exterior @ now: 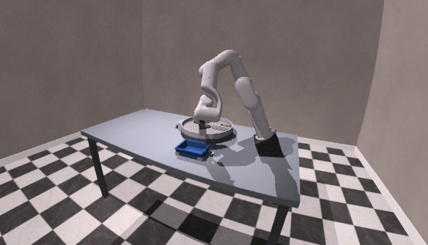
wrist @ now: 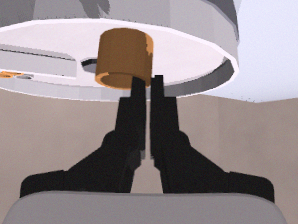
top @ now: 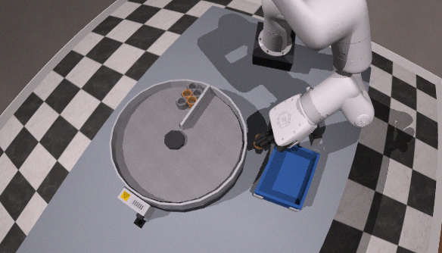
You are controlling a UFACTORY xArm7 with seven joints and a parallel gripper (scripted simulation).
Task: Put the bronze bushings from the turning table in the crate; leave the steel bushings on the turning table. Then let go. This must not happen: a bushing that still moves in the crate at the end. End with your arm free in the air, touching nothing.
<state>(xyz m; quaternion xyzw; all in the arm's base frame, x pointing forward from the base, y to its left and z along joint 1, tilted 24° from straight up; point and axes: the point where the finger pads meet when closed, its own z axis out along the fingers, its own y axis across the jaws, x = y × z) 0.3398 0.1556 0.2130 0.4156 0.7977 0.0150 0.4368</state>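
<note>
Right now the blue crate is 130 mm below my hand, 100 mm to the left of it and 10 mm behind it. The rest, counted from my hand: turning table: 230 mm to the right, 110 mm below, 110 mm ahead.
</note>
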